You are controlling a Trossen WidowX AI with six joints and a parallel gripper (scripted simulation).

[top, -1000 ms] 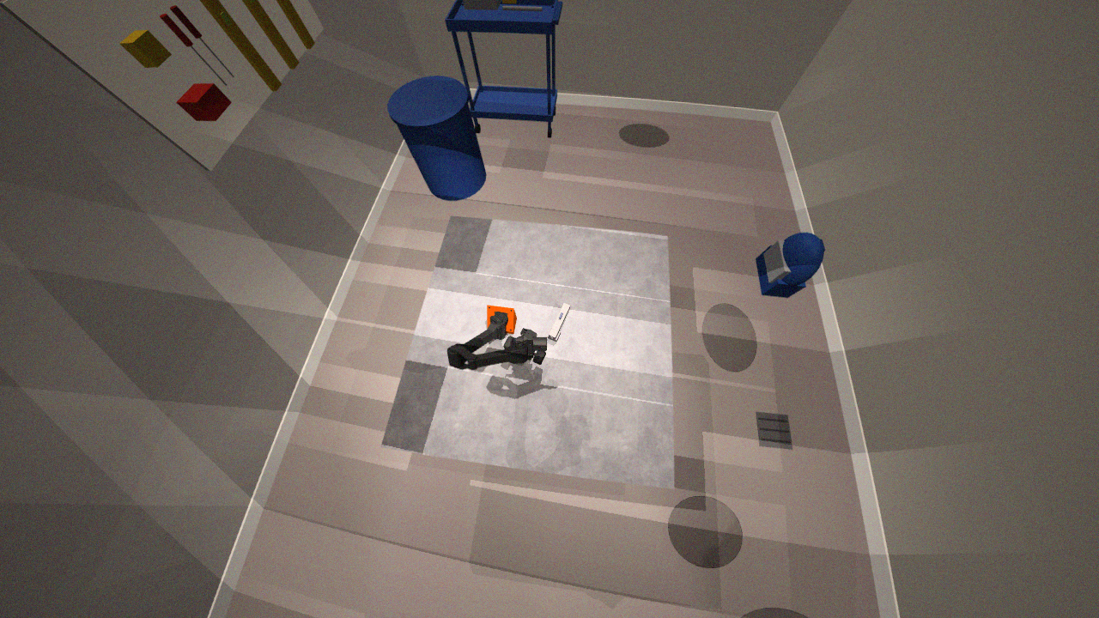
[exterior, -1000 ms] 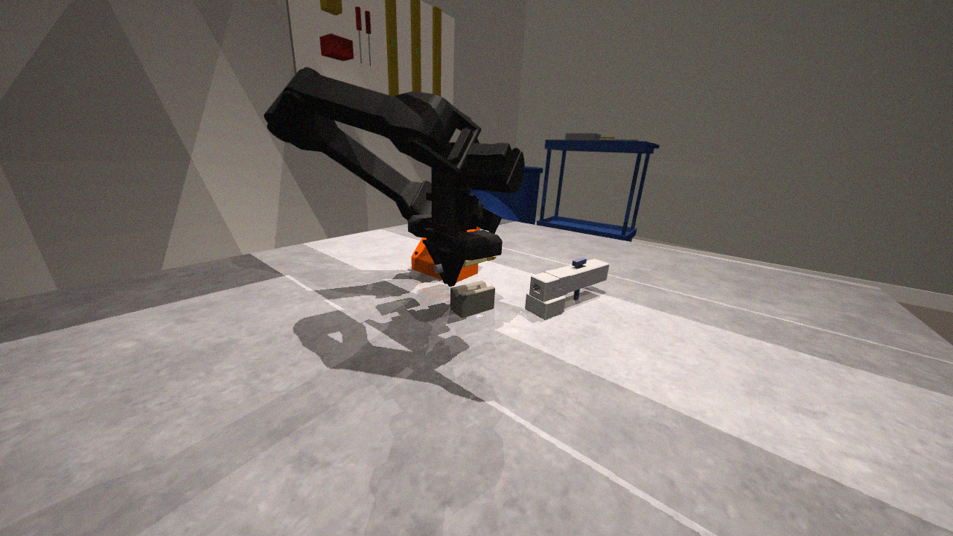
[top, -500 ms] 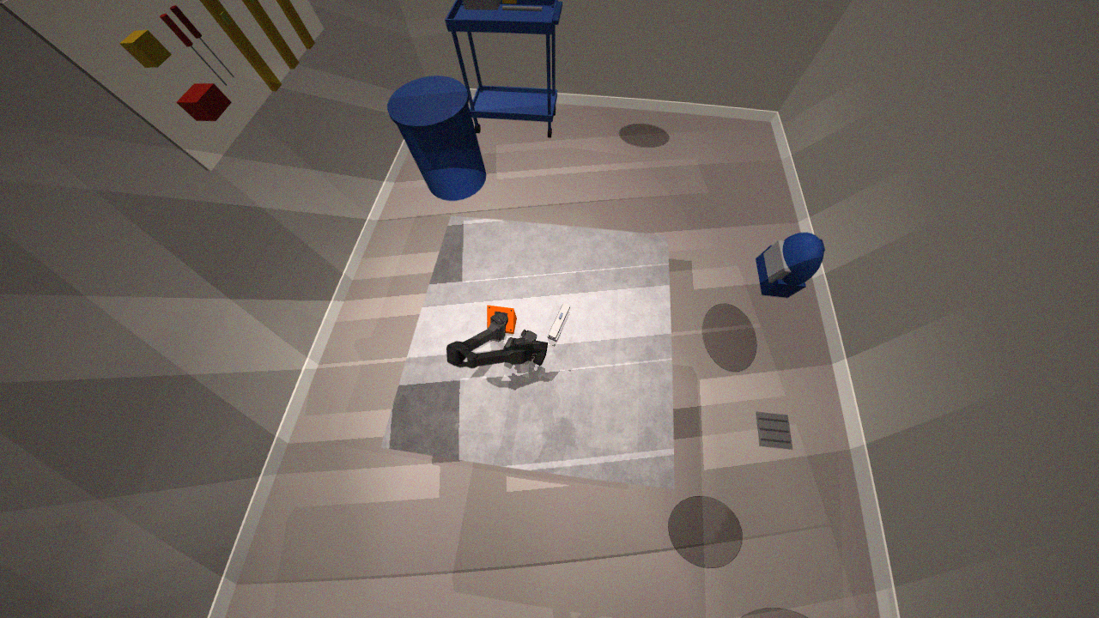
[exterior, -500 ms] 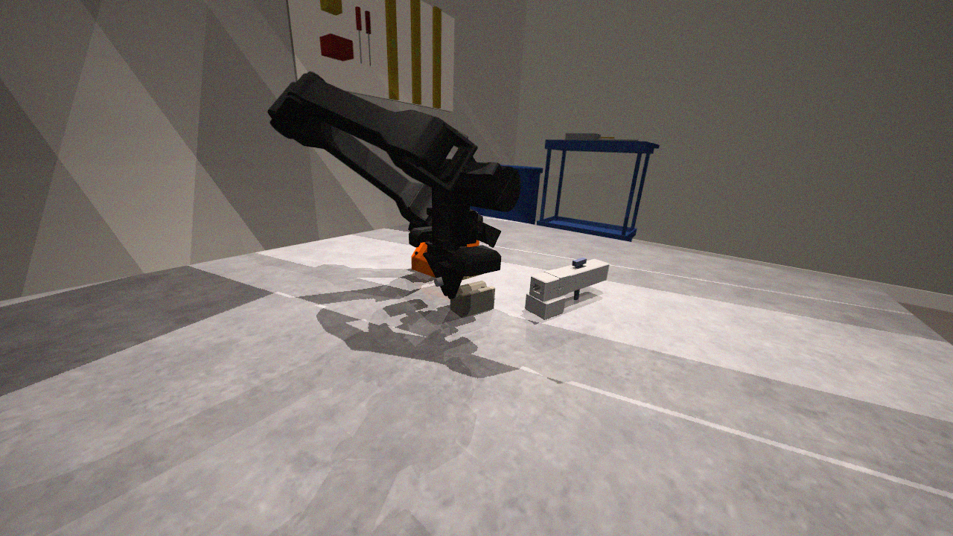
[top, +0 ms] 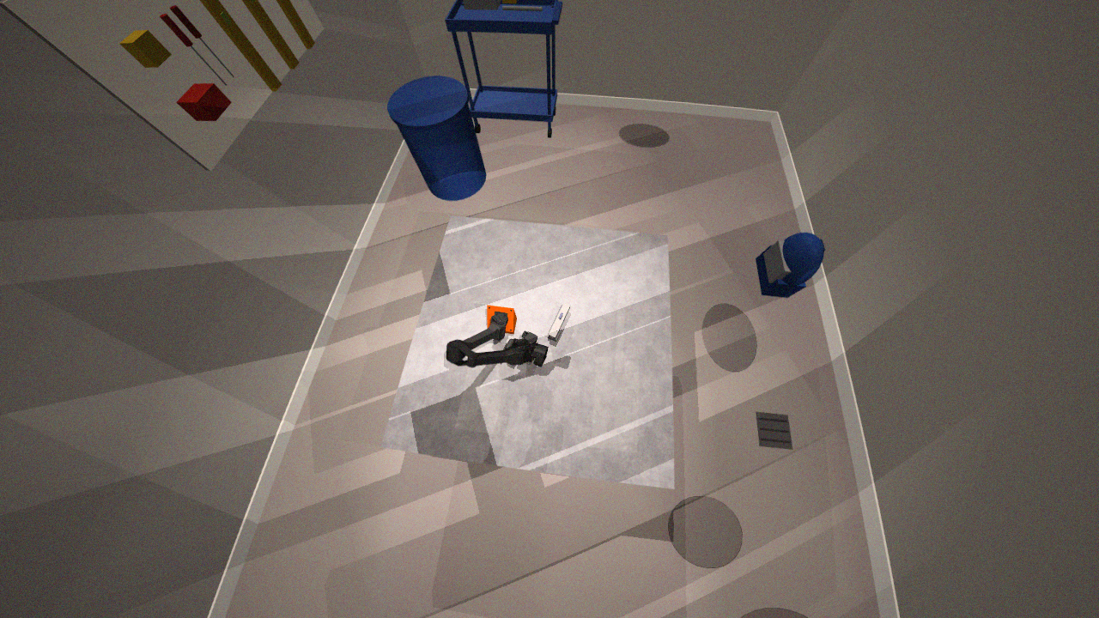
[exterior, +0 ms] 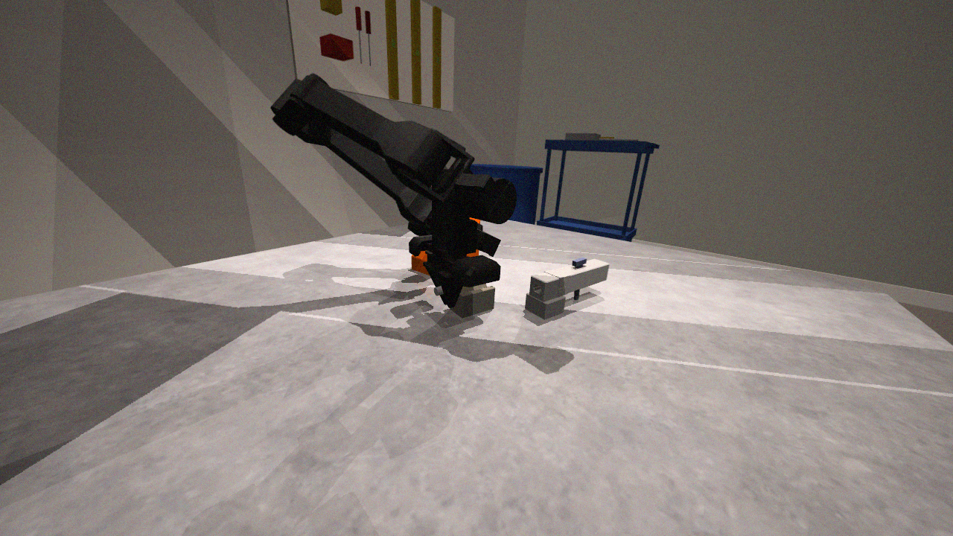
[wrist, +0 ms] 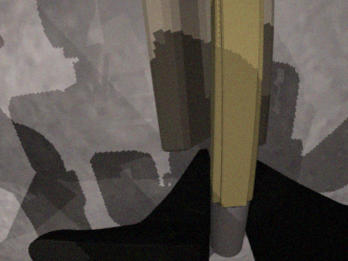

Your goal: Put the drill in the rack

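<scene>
My gripper tip is 1 cm short of the drill, 4 cm to the right of it and 3 cm below it. Round my gripper tip: blue key: 13 cm ahead, 22 cm to the left, 3 cm above; then rack: 1 cm ahead, 5 cm to the left.
</scene>
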